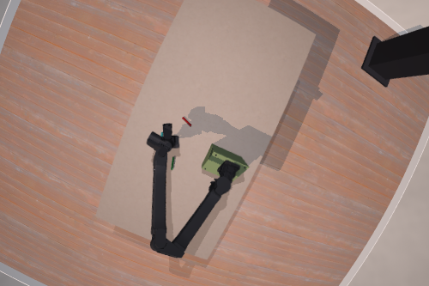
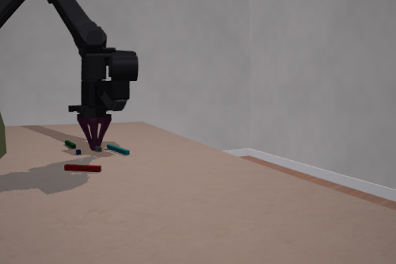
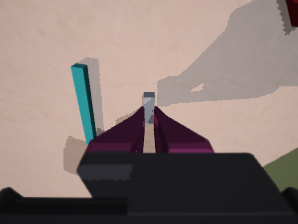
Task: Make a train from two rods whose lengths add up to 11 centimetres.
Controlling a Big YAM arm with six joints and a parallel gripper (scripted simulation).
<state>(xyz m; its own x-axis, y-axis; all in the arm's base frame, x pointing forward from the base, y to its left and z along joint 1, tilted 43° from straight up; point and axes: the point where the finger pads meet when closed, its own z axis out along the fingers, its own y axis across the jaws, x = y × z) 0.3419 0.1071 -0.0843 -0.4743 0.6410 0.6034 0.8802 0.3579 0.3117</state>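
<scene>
Right now my hand is 10 mm to the left of the grey rod and 10 mm above it. The rest, counted from my hand: magenta rod (120 mm to the left, 20 mm below); blue rod (40 mm behind, 30 mm to the left, 20 mm below); turquoise rod (60 mm ahead, 40 mm to the left, 20 mm below).
</scene>
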